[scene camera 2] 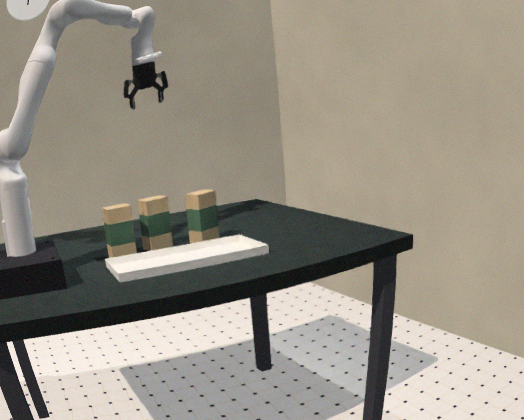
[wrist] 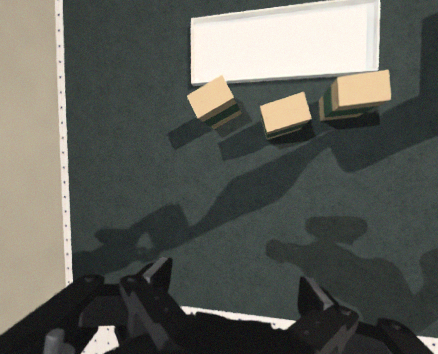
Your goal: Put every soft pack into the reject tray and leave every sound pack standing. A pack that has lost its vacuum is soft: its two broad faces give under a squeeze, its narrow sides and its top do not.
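Places are measured from the arm's base along level axes (x ahead, y left, z up), in metres.
Pixels of known places: gripper, between the fingertips: (scene camera 2: 147, 105) (wrist: 233, 281); arm's base, origin of its link: (scene camera 2: 22, 252).
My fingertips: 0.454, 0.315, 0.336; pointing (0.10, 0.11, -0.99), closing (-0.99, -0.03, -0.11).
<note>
For each thing: its middle in the pictures, then the offset to it from my fingertips, as dx, dy, dz. Level surfaces: height alone.
- left pack, middle of its body: (wrist: 348, 99) (scene camera 2: 119, 232) -0.144, -0.222, -0.339
- middle pack, middle of its body: (wrist: 282, 119) (scene camera 2: 154, 223) -0.028, -0.172, -0.339
- right pack, middle of its body: (wrist: 217, 106) (scene camera 2: 202, 217) +0.109, -0.187, -0.339
- white reject tray, middle of its body: (scene camera 2: 182, 257) (wrist: 277, 44) +0.005, -0.347, -0.398
- dark table, height of its surface: dz -0.409
Three tan packs with green bands stand upright in a row behind the tray in the scene view: the left pack (scene camera 2: 120, 233) (wrist: 364, 90), the middle pack (scene camera 2: 155, 224) (wrist: 286, 114) and the right pack (scene camera 2: 202, 218) (wrist: 212, 97). In the wrist view their order is reversed and their tops show. The packs look alike; which are soft cannot be seen. The white reject tray (scene camera 2: 195, 262) (wrist: 285, 45) is empty and lies close beside the row. My gripper (scene camera 2: 146, 103) (wrist: 233, 281) is open and empty, pointing down high above the table, touching no pack.
The dark table (scene camera 2: 320, 240) (wrist: 120, 165) carries the packs and tray. The arm's black base block (scene camera 2: 32, 275) stands at the table's left in the scene view. Shadows of the arm and packs fall across the table top. A wall rises beyond the table's far side.
</note>
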